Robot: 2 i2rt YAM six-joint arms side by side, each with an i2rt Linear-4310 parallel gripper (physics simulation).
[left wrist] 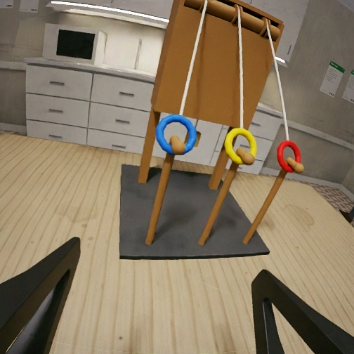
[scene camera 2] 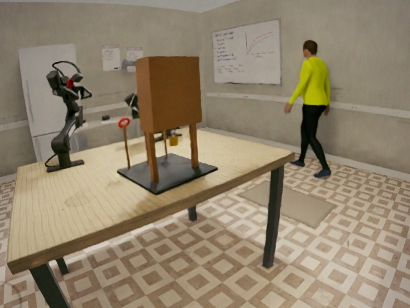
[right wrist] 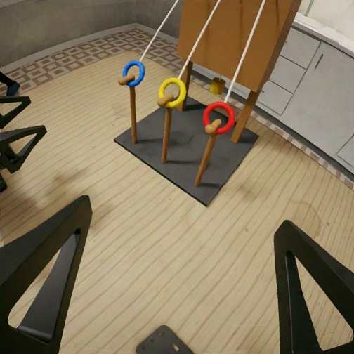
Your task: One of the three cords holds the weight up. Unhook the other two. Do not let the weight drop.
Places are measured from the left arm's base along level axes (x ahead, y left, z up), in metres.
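Pixels of known places: right gripper, fingertip midpoint: [scene camera 2: 85, 96]; left arm's base, origin of the base link: [scene camera 2: 166, 137]; right arm's base, origin of the base link: [scene camera 2: 65, 166].
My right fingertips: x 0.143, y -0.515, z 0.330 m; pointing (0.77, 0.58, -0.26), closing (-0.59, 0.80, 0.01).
Note:
Ahead of a thing's pixels: the offset from my right fingertips to its middle. "spot": to the spot under its first point. Level surfaces: height alone.
A brown box [scene camera 2: 172, 92] [left wrist: 210, 70] [right wrist: 230, 45] stands on legs on a black base @(spot: 0.476 m ahead, 0.159 m left, 0.320 m down) [scene camera 2: 175, 181] [left wrist: 135, 215] [right wrist: 225, 160]. White cords run from its top bar to a blue ring [left wrist: 160, 134] [right wrist: 142, 73], a yellow ring [left wrist: 228, 145] [right wrist: 183, 92] and a red ring @(0.225 m ahead, 0.094 m left, 0.123 m down) [scene camera 2: 128, 121] [left wrist: 280, 156] [right wrist: 231, 118], each around the knob of its own post. The yellow weight @(0.420 m ahead, 0.203 m left, 0.190 m down) [scene camera 2: 173, 140] [right wrist: 217, 86] hangs under the box, above the base. My left gripper [left wrist: 174, 265] [right wrist: 36, 112] is open and empty, apart from the rings. My right gripper [right wrist: 188, 217] [scene camera 2: 87, 87] is open and empty, apart from the rings.
The rig stands on a wooden table @(0.330 m down) [scene camera 2: 75, 210]. The box hides much of the left arm in the scene view. Cabinets [left wrist: 120, 120] stand behind the rig in the left wrist view. A person in a yellow top [scene camera 2: 315, 82] is beyond the table.

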